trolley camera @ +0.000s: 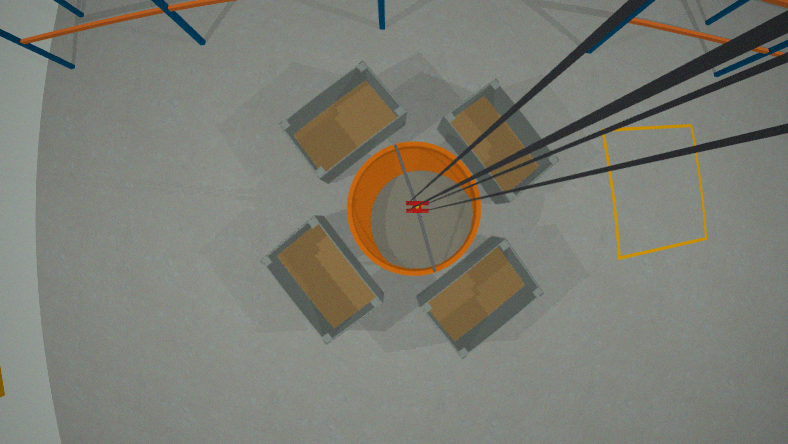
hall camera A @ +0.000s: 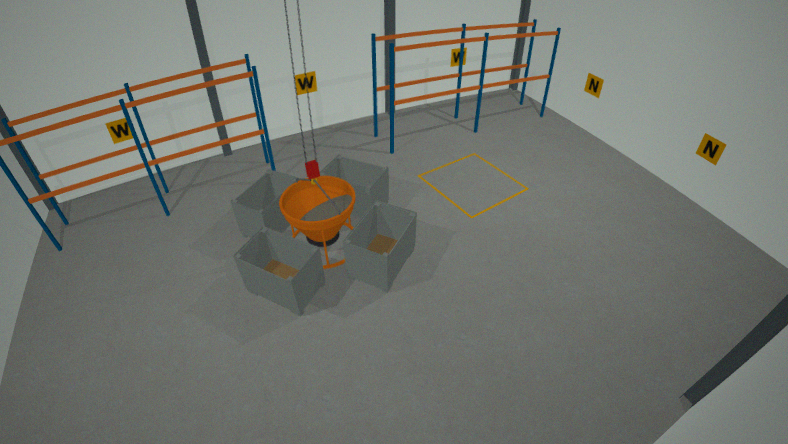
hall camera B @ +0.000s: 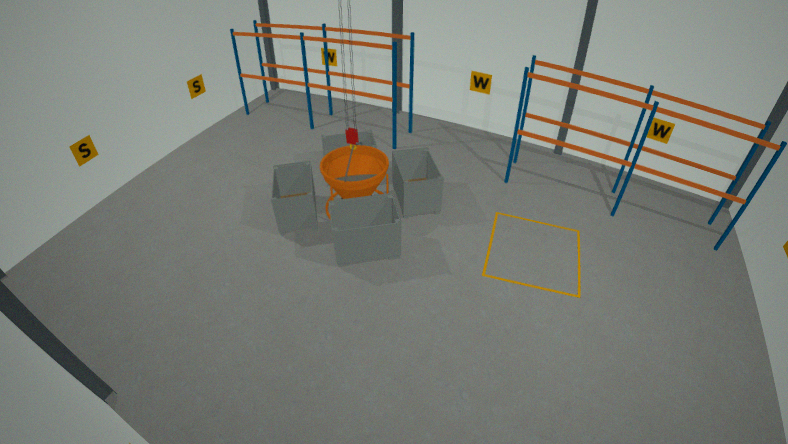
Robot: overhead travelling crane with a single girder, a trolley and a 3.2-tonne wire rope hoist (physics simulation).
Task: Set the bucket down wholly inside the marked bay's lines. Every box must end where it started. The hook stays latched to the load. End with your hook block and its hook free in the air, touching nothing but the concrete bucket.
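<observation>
The orange concrete bucket [hall camera A: 308, 225] [hall camera B: 354, 187] [trolley camera: 361, 204] hangs upright or stands amid four grey boxes; its foot clearance cannot be told. My red hook block [hall camera A: 312, 169] [hall camera B: 351, 136] [trolley camera: 417, 206] is above its open top, the hook latched on its thin grey bail. The boxes [trolley camera: 350, 124] [trolley camera: 474, 118] [trolley camera: 325, 275] [trolley camera: 476, 292] stand upright, angled around the bucket, close to its rim, with brown contents. Whether the bucket touches any box cannot be told. The marked bay [hall camera A: 500, 171] [hall camera B: 579, 263] [trolley camera: 662, 248], a yellow outline, lies to the right, apart from bucket and boxes.
Two blue-and-orange racks stand along the W wall: one rack [hall camera A: 144, 157] [hall camera B: 394, 110] behind the boxes on the S side, the other rack [hall camera A: 392, 126] [hall camera B: 634, 158] behind the bay. Hoist ropes cross the trolley view from bucket centre to upper right.
</observation>
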